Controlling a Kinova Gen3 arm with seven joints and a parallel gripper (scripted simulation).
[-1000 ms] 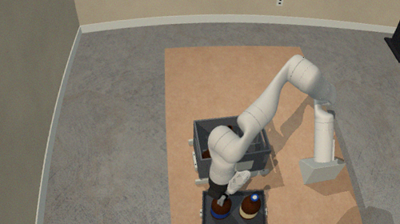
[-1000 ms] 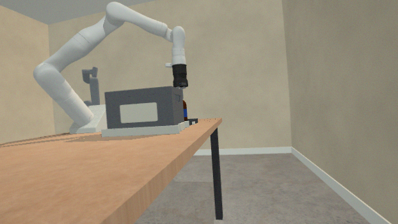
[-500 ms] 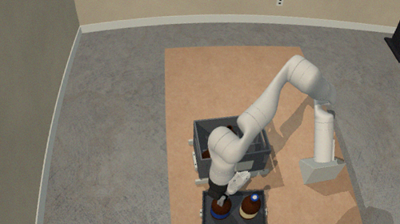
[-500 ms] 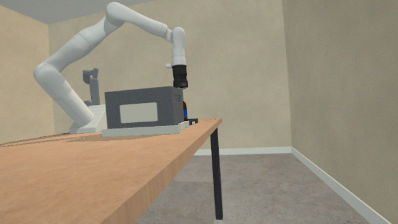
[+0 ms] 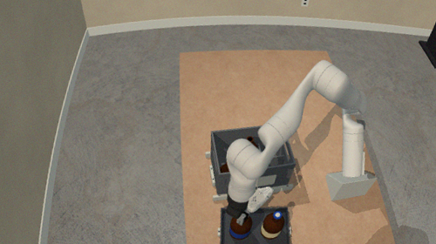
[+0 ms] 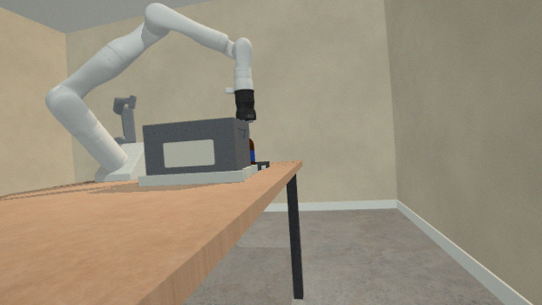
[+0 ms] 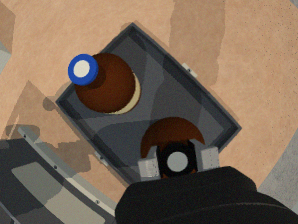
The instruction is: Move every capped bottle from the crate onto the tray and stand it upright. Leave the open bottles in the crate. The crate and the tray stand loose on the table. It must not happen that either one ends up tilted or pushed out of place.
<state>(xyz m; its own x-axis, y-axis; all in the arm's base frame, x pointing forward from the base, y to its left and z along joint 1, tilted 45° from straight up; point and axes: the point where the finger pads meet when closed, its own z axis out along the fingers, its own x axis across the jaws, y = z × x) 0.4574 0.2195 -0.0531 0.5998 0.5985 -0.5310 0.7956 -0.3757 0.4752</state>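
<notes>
The dark tray is 60 mm behind my hand and 140 mm below it. Round my hand: crate (50 mm behind, 260 mm to the right, 70 mm below).
</notes>
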